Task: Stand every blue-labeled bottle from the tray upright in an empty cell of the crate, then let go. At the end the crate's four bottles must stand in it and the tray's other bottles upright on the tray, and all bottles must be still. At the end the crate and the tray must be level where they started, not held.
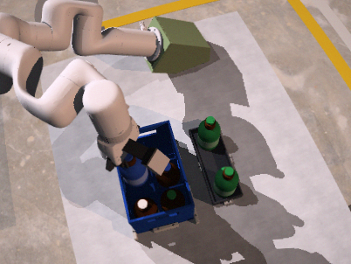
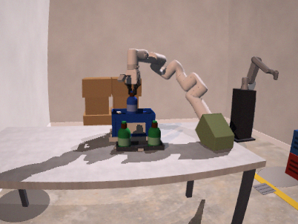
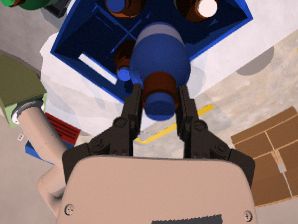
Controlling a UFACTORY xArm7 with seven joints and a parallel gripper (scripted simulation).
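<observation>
My hand is 7 cm above the blue-labeled bottle. Also, from my hand: black tray 26 cm to the left, 29 cm below; blue crate 1 cm ahead, 5 cm to the left, 21 cm below.
</observation>
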